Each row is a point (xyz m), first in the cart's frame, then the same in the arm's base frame.
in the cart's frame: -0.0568 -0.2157 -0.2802
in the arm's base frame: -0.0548 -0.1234 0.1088
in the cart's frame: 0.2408 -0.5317 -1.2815
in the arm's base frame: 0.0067 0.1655 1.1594
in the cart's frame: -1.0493 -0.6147 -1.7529
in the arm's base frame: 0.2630 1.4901 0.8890
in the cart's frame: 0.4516 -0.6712 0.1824
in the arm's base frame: 0.3642 -0.8335 0.1197
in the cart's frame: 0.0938 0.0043 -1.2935
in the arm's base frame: -0.4813 0.3313 0.9510
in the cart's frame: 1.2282 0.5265 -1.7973
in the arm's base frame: -1.3059 -0.2911 1.8148
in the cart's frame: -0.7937 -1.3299 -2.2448
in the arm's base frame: 0.8097 1.5024 1.6100
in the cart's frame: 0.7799 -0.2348 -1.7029
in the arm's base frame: -0.4652 -0.0256 1.7046
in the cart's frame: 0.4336 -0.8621 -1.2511
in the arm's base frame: 0.2909 -0.0341 1.3227
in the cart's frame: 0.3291 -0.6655 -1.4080
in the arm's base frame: 0.0944 0.1535 1.3434
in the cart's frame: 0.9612 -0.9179 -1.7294
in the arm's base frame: 0.1503 -0.2085 2.0010
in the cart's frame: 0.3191 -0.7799 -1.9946
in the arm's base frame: 0.0999 0.4803 1.8439
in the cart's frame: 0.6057 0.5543 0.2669
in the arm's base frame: -0.8308 -0.9226 -0.1914
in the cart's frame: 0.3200 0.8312 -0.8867
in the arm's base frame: -1.2489 -0.0248 0.5214
